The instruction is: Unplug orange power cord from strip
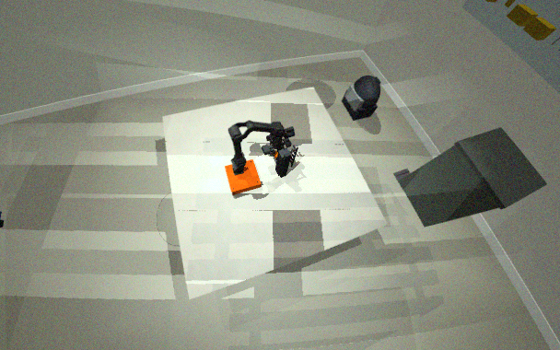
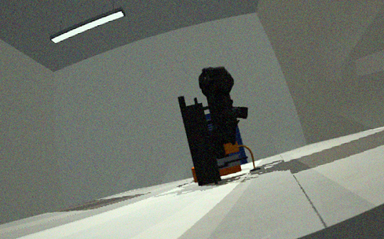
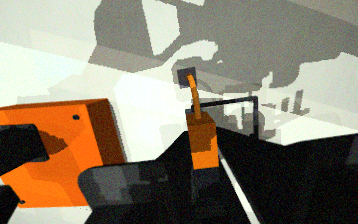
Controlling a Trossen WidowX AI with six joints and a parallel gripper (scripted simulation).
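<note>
The orange plug lies 1 cm ahead of my gripper tip and 3 cm to the right of it.
</note>
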